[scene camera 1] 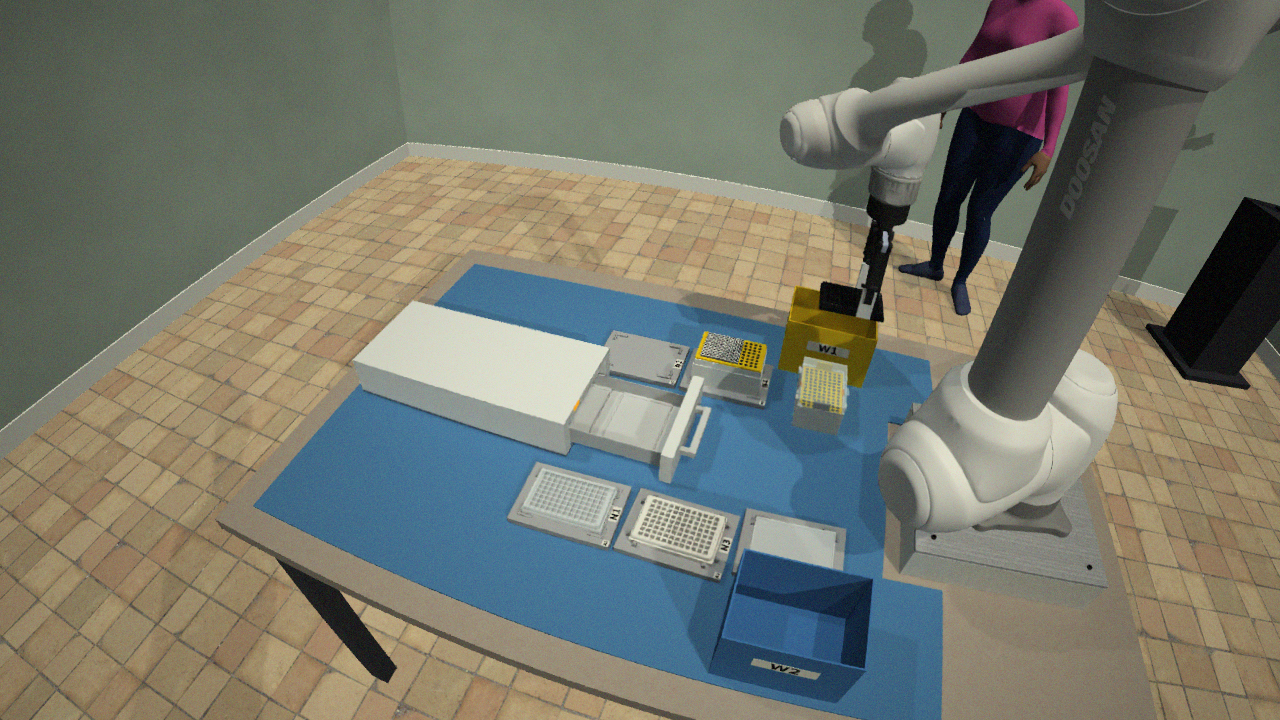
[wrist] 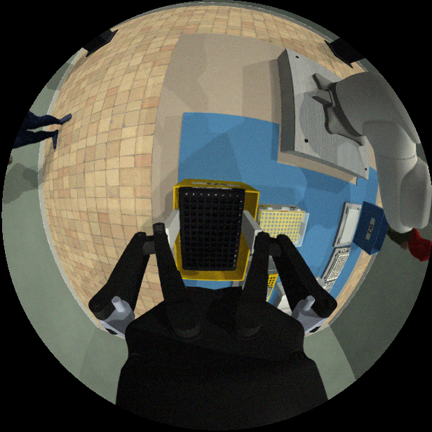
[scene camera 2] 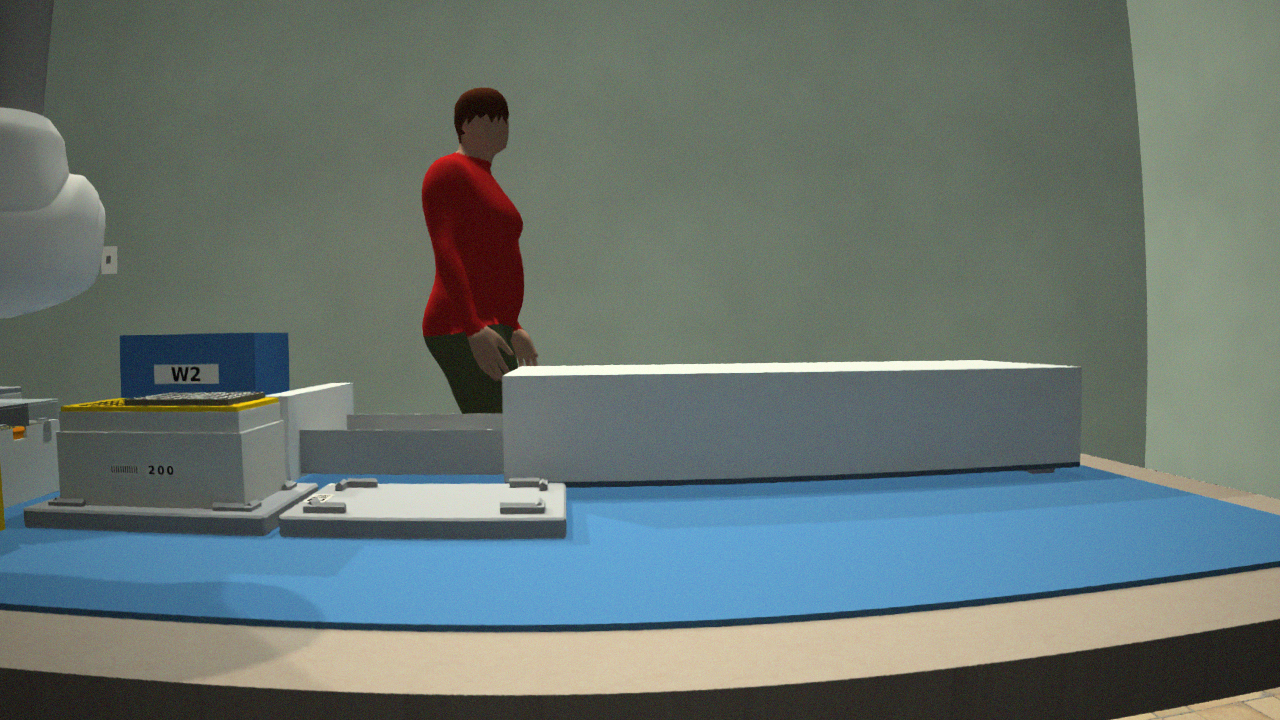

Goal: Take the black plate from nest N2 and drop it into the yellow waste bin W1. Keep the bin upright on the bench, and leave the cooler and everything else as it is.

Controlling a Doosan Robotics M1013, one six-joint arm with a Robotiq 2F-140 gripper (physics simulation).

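Frame: origin at the arm's base, x ahead, y left, z up, level; centimetres.
Seen in the pictures: gripper, fingertip midpoint: (scene camera 1: pixel 862 304).
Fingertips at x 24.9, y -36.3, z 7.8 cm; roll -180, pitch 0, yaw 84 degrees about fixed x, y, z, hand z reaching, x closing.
Note:
A point is followed by its place in that frame.
My gripper (scene camera 1: pixel 866 302) @[x 24.9, y -36.3, z 7.8 cm] (wrist: pixel 210 218) points down and is shut on the black plate (scene camera 1: pixel 839 297) @[x 29.8, y -35.9, z 8.8 cm] (wrist: pixel 210 220), a dark grid-topped plate held level across its width. The plate is at the mouth of the yellow waste bin W1 (scene camera 1: pixel 827 349) @[x 30.8, y -29.8, z 0.6 cm] (wrist: pixel 215 275). In the wrist view it lies within the bin's rim outline; its exact height against the rim is hard to tell. The bin stands upright on the blue mat. A bare grey nest (scene camera 1: pixel 646 356) @[x 65.5, y -27.8, z -5.6 cm] (scene camera 2: pixel 429 501) @[x 66.1, y -28.6, z -5.6 cm] lies beside the long white box; its label is not legible.
A clear box with a yellow rack (scene camera 1: pixel 821 394) @[x 32.6, y -17.3, z 0.1 cm] (wrist: pixel 282 225) stands close to W1. A yellow-topped tip box (scene camera 1: pixel 732 358) @[x 49.1, y -22.9, z 0.8 cm] (scene camera 2: pixel 170 456) @[x 50.4, y -30.1, z -2.5 cm] is nearby. The long white box (scene camera 1: pixel 483 367) @[x 91.8, y -10.4, z 1.5 cm] (scene camera 2: pixel 787 425) @[x 90.8, y -23.4, z -2.2 cm] has an open drawer. Blue bin W2 (scene camera 1: pixel 792 626) @[x 36.3, y 24.3, z -6.4 cm] (wrist: pixel 370 228) is farther off. A person (scene camera 1: pixel 975 161) stands behind the bench.

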